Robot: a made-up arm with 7 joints. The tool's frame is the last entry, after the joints.
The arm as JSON. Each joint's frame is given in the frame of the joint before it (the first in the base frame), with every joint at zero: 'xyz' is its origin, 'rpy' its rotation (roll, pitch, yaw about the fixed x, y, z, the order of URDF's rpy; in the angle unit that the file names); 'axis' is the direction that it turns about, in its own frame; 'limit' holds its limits. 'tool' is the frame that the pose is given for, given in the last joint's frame.
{
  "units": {
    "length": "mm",
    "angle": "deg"
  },
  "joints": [
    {
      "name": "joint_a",
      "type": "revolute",
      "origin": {
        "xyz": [
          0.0,
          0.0,
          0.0
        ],
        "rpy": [
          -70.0,
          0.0,
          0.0
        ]
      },
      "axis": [
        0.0,
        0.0,
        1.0
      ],
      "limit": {
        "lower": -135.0,
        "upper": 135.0
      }
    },
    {
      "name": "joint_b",
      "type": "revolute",
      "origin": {
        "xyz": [
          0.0,
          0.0,
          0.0
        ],
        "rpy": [
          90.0,
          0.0,
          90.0
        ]
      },
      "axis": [
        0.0,
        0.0,
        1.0
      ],
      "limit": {
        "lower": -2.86,
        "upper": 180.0
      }
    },
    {
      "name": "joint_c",
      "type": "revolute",
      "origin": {
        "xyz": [
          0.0,
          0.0,
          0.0
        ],
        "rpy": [
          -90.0,
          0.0,
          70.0
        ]
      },
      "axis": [
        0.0,
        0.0,
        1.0
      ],
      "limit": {
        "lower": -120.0,
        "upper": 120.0
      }
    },
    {
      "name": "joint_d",
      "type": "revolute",
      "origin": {
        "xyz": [
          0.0,
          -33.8,
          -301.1
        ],
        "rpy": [
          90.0,
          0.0,
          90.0
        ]
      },
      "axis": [
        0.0,
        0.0,
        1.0
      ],
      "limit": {
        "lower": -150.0,
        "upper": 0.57
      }
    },
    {
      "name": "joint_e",
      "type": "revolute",
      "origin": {
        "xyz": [
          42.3,
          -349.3,
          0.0
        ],
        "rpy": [
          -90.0,
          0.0,
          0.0
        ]
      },
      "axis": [
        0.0,
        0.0,
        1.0
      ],
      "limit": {
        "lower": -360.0,
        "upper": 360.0
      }
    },
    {
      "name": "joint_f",
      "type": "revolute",
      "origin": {
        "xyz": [
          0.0,
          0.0,
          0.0
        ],
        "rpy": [
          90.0,
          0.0,
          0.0
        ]
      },
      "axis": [
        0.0,
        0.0,
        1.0
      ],
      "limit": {
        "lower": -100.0,
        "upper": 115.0
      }
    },
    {
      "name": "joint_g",
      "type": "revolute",
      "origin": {
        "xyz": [
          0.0,
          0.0,
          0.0
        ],
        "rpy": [
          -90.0,
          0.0,
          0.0
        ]
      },
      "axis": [
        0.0,
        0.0,
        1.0
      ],
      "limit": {
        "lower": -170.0,
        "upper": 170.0
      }
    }
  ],
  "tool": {
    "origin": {
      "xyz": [
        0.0,
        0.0,
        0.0
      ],
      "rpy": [
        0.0,
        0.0,
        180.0
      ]
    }
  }
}
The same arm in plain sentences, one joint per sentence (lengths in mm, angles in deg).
The arm has seven revolute joints in a row. What follows holds with every joint at zero, and every direction is one of the base frame's. The first joint sits at the same point as the base frame's origin and rotates about the direction (0, 0.9397, 0.342), from -135 to 135 deg. The second joint sits at the same point as the first joint and rotates about +x, from -2.86 to 180 deg. The third joint sits at the same point as the second joint and rotates about +z, from -120 to 120 deg. The fourth joint sits 33.8 mm along +x and 301.1 mm along -z from the third joint and rotates about +y, from -150 to 0.57 deg. The fifth joint sits 42.3 mm along -x and 349.3 mm along -z from the fourth joint and rotates about +z, from -360 to 360 deg. The sixth joint sits at the same point as the fifth joint and rotates about +y, from -100 to 115 deg. The seventh joint sits at the same point as the sixth joint and rotates about +z, from -170 to 170 deg. The tool frame, which is the frame that the pose is given for, sits at the same point as the seventh joint; its axes are parallel to the base frame's.
